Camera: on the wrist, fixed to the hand. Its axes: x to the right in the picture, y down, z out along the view.
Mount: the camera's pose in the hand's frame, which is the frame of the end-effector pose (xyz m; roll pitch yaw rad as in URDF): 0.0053 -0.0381 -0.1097 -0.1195 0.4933 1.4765
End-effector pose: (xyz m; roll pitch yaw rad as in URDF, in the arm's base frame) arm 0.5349 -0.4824 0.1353 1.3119 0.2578 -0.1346
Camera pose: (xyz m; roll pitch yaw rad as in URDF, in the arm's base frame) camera 0.5365 -0.3854 0.0712 0.3663 -0.7495 1.0652
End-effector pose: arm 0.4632 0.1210 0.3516 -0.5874 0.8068 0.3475
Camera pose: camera 0.4505 0.0180 0.2992 1.0444 0.7325 2.8092
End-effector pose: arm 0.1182 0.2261 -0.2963 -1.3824 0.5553 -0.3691
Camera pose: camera 0.0892 0.1141 -0.2847 2.0066 1.0179 -2.9005
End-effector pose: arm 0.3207 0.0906 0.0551 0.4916 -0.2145 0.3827
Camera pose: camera 0.3414 0.1185 -0.0558 -0.2888 -0.0142 1.8716
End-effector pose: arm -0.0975 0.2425 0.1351 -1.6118 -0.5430 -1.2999
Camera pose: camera -0.2063 0.2304 0.1743 -2.2950 0.7624 -2.0808
